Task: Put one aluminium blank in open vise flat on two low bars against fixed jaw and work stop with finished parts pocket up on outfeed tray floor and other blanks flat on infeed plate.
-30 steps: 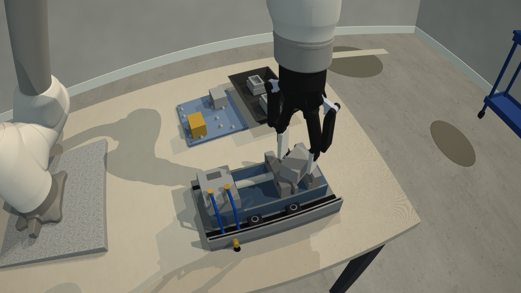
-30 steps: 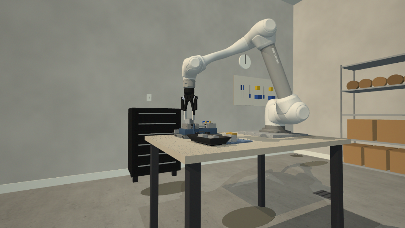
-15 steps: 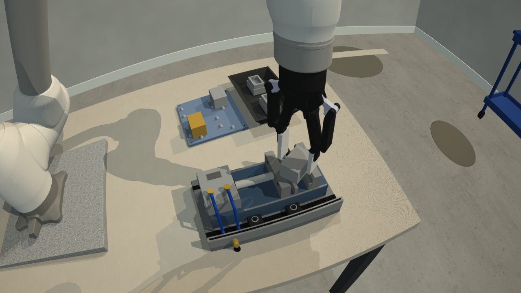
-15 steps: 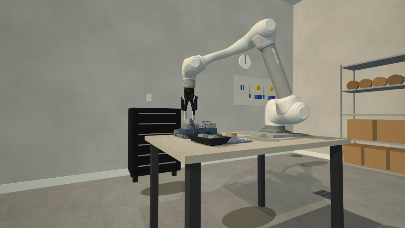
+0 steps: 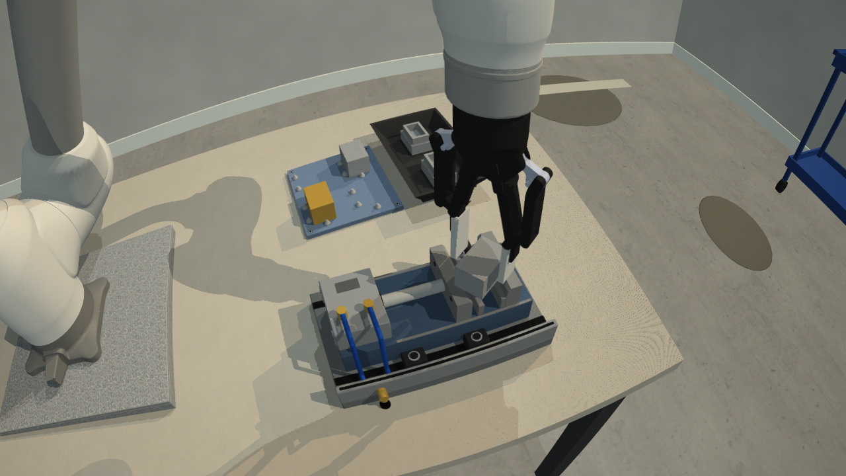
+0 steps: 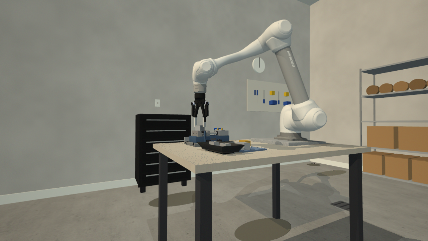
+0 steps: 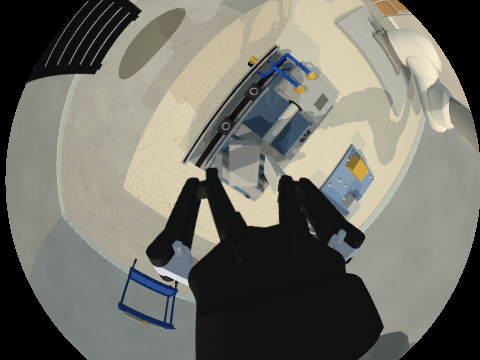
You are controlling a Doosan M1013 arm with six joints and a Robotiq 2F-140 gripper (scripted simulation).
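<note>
Right now my hand is 40 mm above the aluminium blank. Also, from my hand: fixed jaw: 30 mm ahead, 20 mm to the left, 70 mm below; work stop: 60 mm to the left, 60 mm below; moving jaw: 30 mm behind, 20 mm to the left, 70 mm below.
</note>
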